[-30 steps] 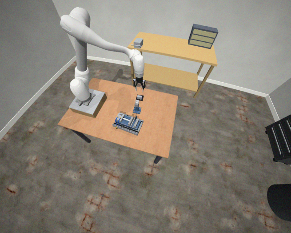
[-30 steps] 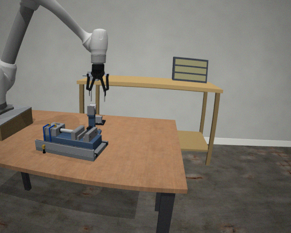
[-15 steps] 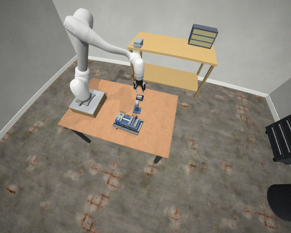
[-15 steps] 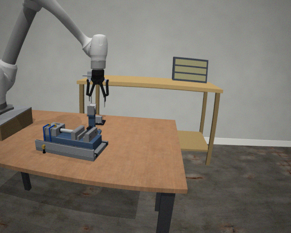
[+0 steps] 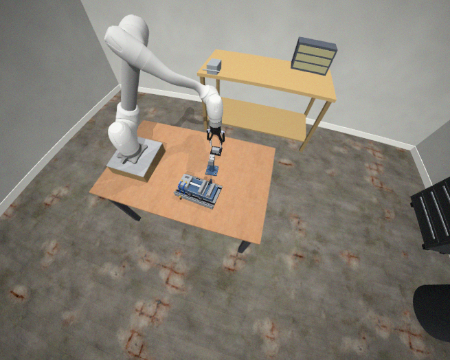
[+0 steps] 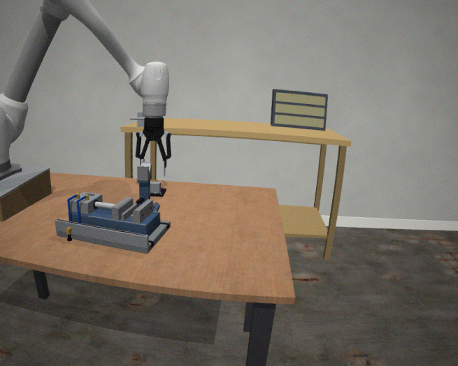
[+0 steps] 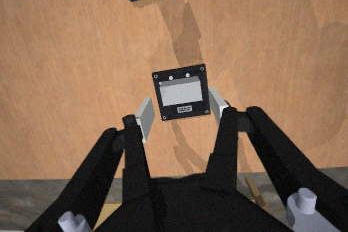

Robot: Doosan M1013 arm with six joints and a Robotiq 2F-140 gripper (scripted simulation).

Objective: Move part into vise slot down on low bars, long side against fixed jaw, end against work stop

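Right now the part is 7 cm below my hand. Also, from my hand: V-block base: 19 cm to the right, 10 cm below, 4 cm ahead; black infeed plate: 10 cm below, 1 cm to the left; V-block post: 19 cm to the right, 4 cm below, 4 cm ahead.
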